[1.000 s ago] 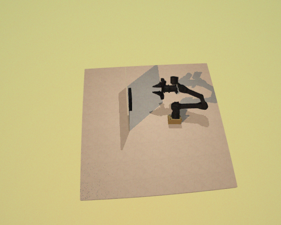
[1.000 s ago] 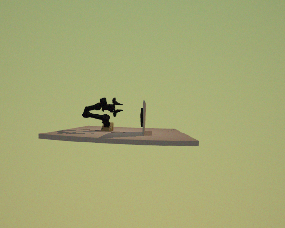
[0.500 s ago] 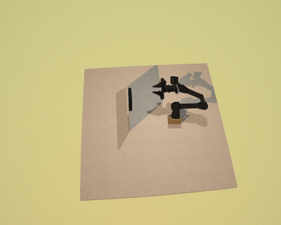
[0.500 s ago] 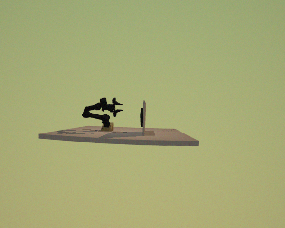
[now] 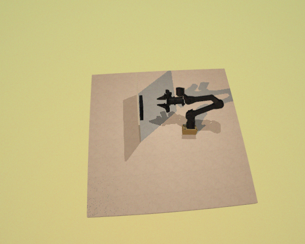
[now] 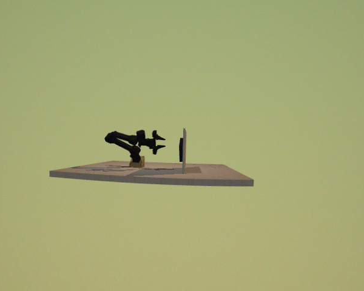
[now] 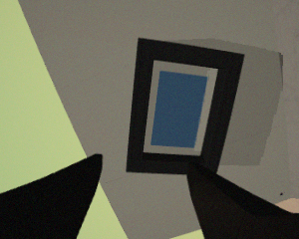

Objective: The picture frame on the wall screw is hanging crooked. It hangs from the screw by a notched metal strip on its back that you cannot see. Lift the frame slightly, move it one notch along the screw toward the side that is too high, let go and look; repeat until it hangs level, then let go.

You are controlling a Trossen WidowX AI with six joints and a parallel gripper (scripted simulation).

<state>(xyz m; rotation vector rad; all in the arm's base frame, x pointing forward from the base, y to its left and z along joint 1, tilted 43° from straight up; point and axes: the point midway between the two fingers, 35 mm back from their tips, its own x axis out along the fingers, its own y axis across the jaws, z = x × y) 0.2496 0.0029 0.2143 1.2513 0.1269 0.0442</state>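
Right now the picture frame is 130 mm ahead of my gripper tip, 50 mm below it and 30 mm to the left of it. From my gripper tip the other things lie so: wall panel 140 mm ahead, 60 mm below, 30 mm to the left.
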